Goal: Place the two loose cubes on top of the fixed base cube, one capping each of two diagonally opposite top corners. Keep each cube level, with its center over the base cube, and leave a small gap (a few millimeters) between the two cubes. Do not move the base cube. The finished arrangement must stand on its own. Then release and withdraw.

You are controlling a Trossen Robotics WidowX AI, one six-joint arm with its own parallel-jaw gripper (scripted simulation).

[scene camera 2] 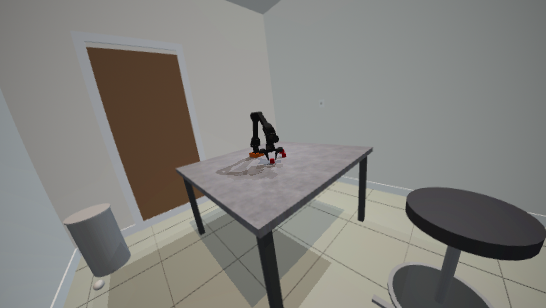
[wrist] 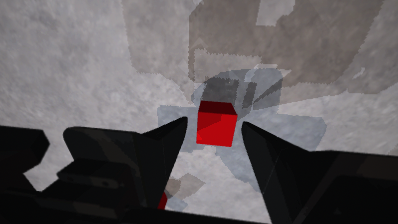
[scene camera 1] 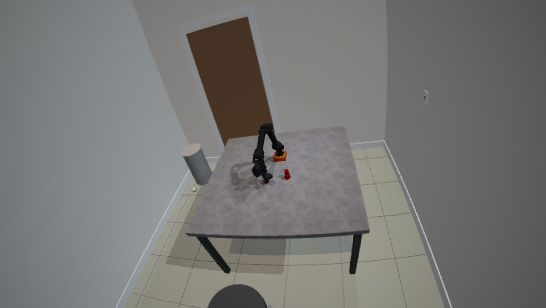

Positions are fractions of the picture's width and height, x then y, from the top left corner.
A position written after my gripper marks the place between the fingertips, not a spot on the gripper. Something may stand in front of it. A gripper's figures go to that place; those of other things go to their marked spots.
Labels:
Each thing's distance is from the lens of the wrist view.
my gripper (wrist: 0.54, 0.55): 0.12 m
red cube (wrist: 0.54, 0.55): 0.10 m

